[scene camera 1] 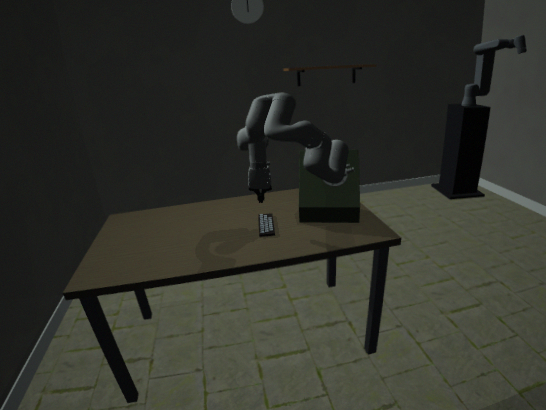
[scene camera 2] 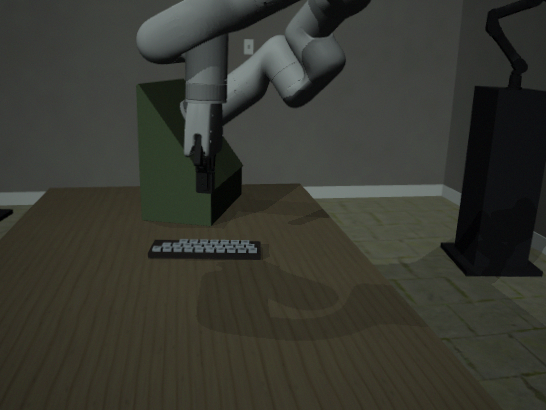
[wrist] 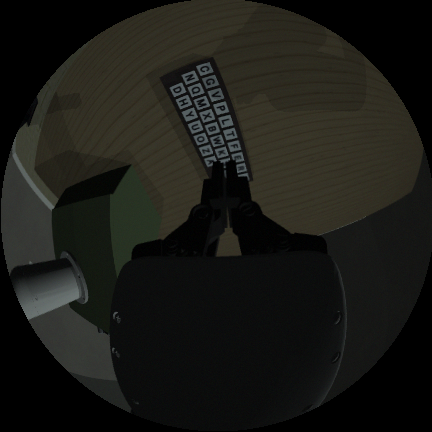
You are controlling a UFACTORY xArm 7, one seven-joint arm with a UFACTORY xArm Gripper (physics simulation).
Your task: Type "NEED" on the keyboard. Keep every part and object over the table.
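Frame: origin at the arm's base, x ahead, y left, z up, level; centimetres.
Where they show: gripper, fingertip midpoint: (scene camera 1: 261, 201) (scene camera 2: 205, 192) (wrist: 225, 175); arm's base, origin of the base link: (wrist: 73, 276).
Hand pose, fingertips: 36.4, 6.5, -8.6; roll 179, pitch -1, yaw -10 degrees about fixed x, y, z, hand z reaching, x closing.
Note:
Each offset is from my fingertips to the top centre of the thing, as dx, dy, dz. Level surfaces: height alone.
A small dark keyboard @(-1.4, -0.2, -11.1) (scene camera 1: 266, 225) (scene camera 2: 205, 255) (wrist: 206, 118) with pale letter keys lies flat on the wooden table @(dz -12.9) (scene camera 1: 165, 240) (scene camera 2: 125, 320) (wrist: 310, 165). In the wrist view the N key @(-1.6, +8.7, -11.1) (wrist: 189, 78) and the D key @(-3.7, +7.6, -11.1) (wrist: 176, 90) are near its far end, and the E key @(+0.8, -5.3, -11.1) (wrist: 238, 157) is near the fingertips. My gripper (scene camera 1: 260, 201) (scene camera 2: 203, 191) (wrist: 225, 175) is shut and empty, pointing down, and hangs above the table, apart from the keyboard. In the wrist view its fingertips overlap the near end of the keyboard and hide some keys there.
A green wedge-shaped block (scene camera 1: 329, 195) (scene camera 2: 170, 175) (wrist: 132, 215) with a dark front face stands on the table beside the keyboard, and my arm's base is mounted on its slope. A dark pedestal (scene camera 1: 462, 150) (scene camera 2: 500, 185) with another arm stands on the floor away from the table.

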